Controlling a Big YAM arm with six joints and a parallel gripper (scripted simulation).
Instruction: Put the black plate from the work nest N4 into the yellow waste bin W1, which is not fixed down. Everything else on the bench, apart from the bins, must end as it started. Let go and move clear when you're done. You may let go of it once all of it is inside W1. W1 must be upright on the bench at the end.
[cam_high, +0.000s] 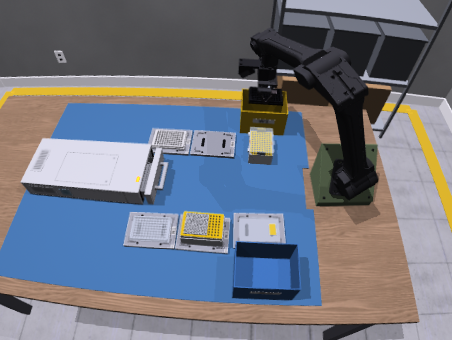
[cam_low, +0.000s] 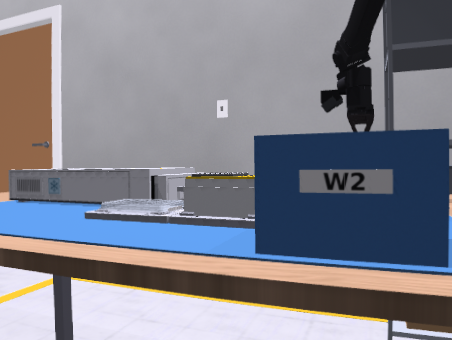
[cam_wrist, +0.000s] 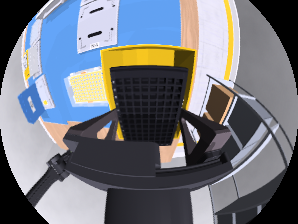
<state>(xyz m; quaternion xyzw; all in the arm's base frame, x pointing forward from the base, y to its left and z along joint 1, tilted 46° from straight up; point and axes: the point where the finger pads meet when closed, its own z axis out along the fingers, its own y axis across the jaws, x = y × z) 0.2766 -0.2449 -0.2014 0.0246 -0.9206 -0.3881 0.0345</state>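
The yellow waste bin W1 is 11 cm below my hand. Also, from my hand: black plate (right at my hand); then white plate (35 cm ahead, 14 cm to the left, 13 cm below); then nest (18 cm ahead, 15 cm below, 14 cm to the left).
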